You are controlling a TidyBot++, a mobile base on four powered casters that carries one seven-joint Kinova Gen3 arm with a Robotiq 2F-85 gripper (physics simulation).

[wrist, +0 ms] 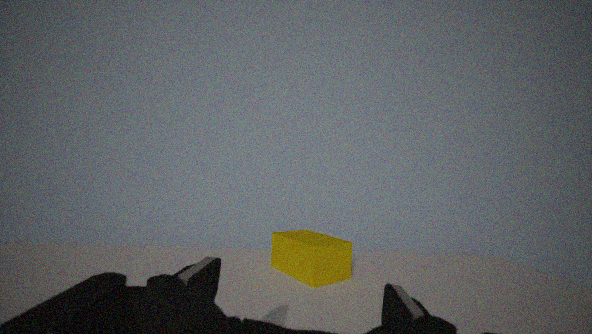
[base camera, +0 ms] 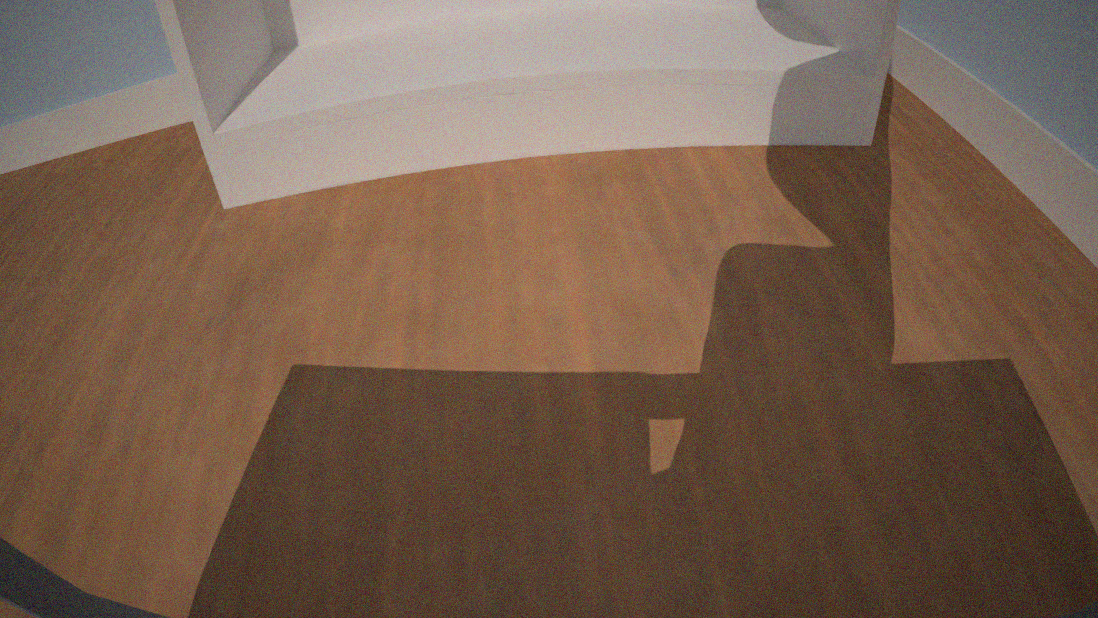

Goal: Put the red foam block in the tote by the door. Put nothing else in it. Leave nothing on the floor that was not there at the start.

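Places are measured from the arm's base along level axes (x down, y left, z ahead), in metres.
Where they show: gripper, between the fingertips: (wrist: 299,289).
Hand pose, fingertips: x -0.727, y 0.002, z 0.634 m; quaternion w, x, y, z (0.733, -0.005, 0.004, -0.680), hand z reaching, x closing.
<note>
After its pixels a point has its place.
My gripper (wrist: 299,289) @[x -0.727, y 0.002, z 0.634 m] is open, its two dark fingertips wide apart at the bottom of the wrist view. A yellow block (wrist: 311,257) @[x -0.695, y -0.002, z 0.815 m] sits on a pale flat surface (wrist: 245,270) @[x -0.663, y 0.081, z 0.852 m] beyond the fingertips, between them as seen from the wrist. It does not touch either finger. The red foam block and the tote do not show in either view.
In the base camera view, a white shelf unit (base camera: 491,115) @[x 0.339, y 0.090, z 0.680 m] stands on the wooden floor ahead, close in front of the base. Blue-grey walls with pale baseboards (base camera: 84,142) @[x 0.381, y 0.892, z 0.878 m] rise to its left and right. The robot's shadow falls across the floor and the unit's right side.
</note>
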